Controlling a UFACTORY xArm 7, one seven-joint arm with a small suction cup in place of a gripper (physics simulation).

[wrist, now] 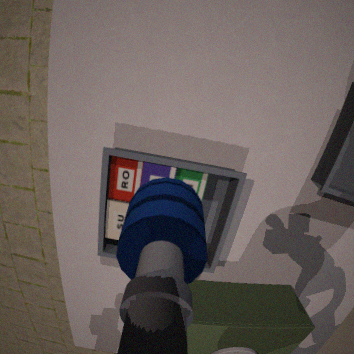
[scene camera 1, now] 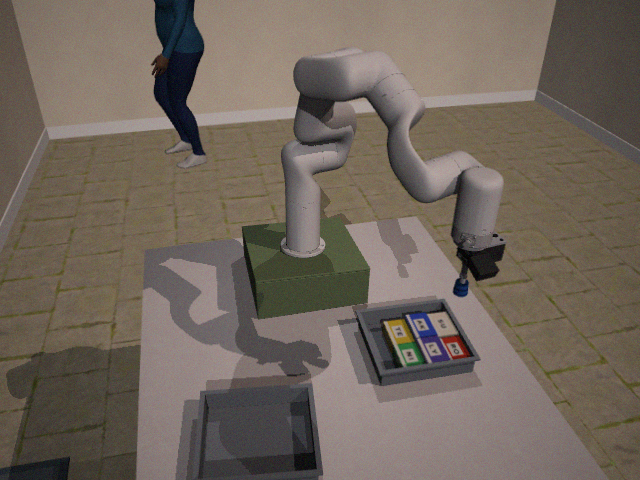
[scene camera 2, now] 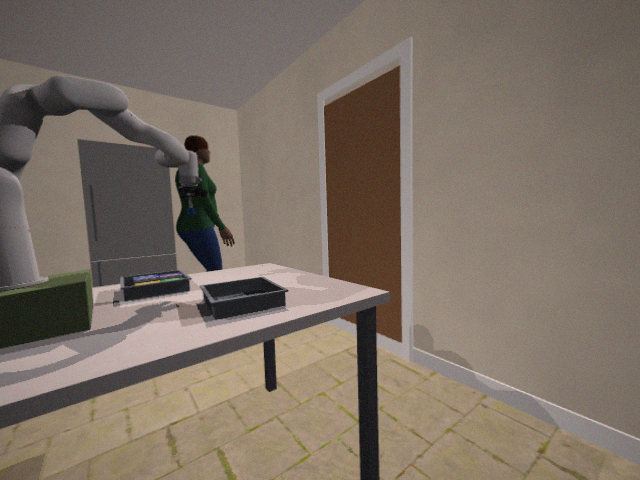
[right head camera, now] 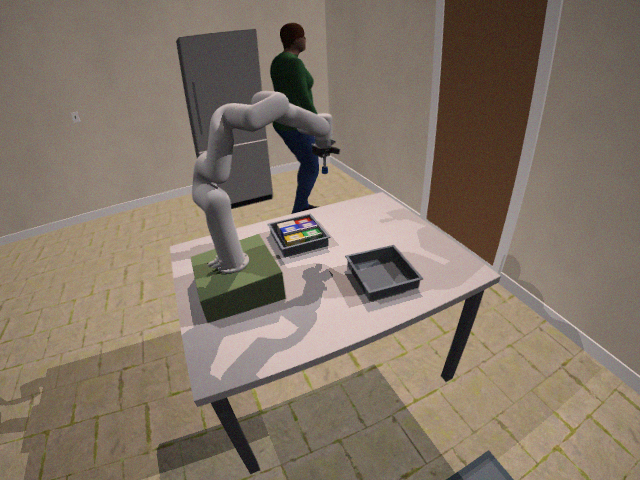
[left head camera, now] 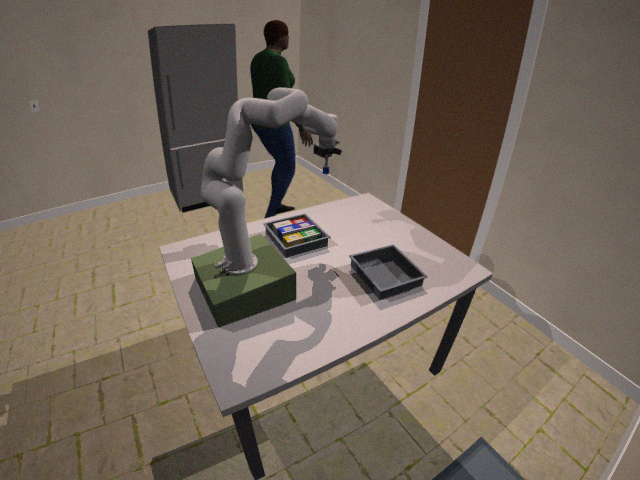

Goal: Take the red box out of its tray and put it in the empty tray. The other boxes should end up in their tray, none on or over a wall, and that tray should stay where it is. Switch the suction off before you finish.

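Places are measured from the arm's base along level axes (x ahead, y left, z up), in millimetres.
Where they show: hand, its tool point: (wrist: pixel 165 211) (scene camera 1: pixel 460 292) (scene camera 2: pixel 191 214) (right head camera: pixel 325 172) (left head camera: pixel 325 172); arm's base, origin of its link: (scene camera 1: pixel 302 246) (scene camera 2: pixel 15 286) (right head camera: pixel 233 263) (left head camera: pixel 240 264).
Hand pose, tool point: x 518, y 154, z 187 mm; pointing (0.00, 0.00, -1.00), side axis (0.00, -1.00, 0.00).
Observation:
Each offset is from my tool point to the centre of the thing. Level surfaces: height alone.
The red box {dx -82, dy +84, dz -280 mm} (left head camera: pixel 298 221) (right head camera: pixel 305 221) (scene camera 1: pixel 455 347) (wrist: pixel 125 193), marked RO, lies in a corner of its grey tray {dx -154, dy +12, dz -275 mm} (left head camera: pixel 307 248) (right head camera: pixel 307 248) (scene camera 1: pixel 423 373) (scene camera 2: pixel 157 289), against the purple box {dx -92, dy +28, dz -274 mm} (scene camera 1: pixel 433 349) and the cream box {dx -167, dy +98, dz -277 mm} (scene camera 1: pixel 442 323). The blue box {dx -176, dy +41, dz -274 mm} (scene camera 1: pixel 419 324), yellow box {dx -185, dy -15, dz -280 mm} (scene camera 1: pixel 397 331) and green box {dx -101, dy -29, dz -280 mm} (scene camera 1: pixel 409 354) lie there too, none on a wall. The empty tray {dx -13, dy -427, dz -275 mm} (left head camera: pixel 403 287) (right head camera: pixel 398 288) (scene camera 1: pixel 258 391) (scene camera 2: pixel 250 306) stands apart. My suction cup (left head camera: pixel 325 169) (right head camera: pixel 324 169) (scene camera 1: pixel 461 287) (scene camera 2: pixel 191 210) (wrist: pixel 162 220) hangs high above the filled tray's area, holding nothing; it hides some boxes in the wrist view.
The arm stands on a green block (left head camera: pixel 258 298) (right head camera: pixel 245 297) (scene camera 1: pixel 315 294) on the white table {dz -301 mm} (left head camera: pixel 310 356). A person in green (left head camera: pixel 271 77) (right head camera: pixel 292 82) stands beyond the table near a grey fridge (left head camera: pixel 201 87). Another person in teal (scene camera 1: pixel 178 56) stands behind the arm in scene camera 1.

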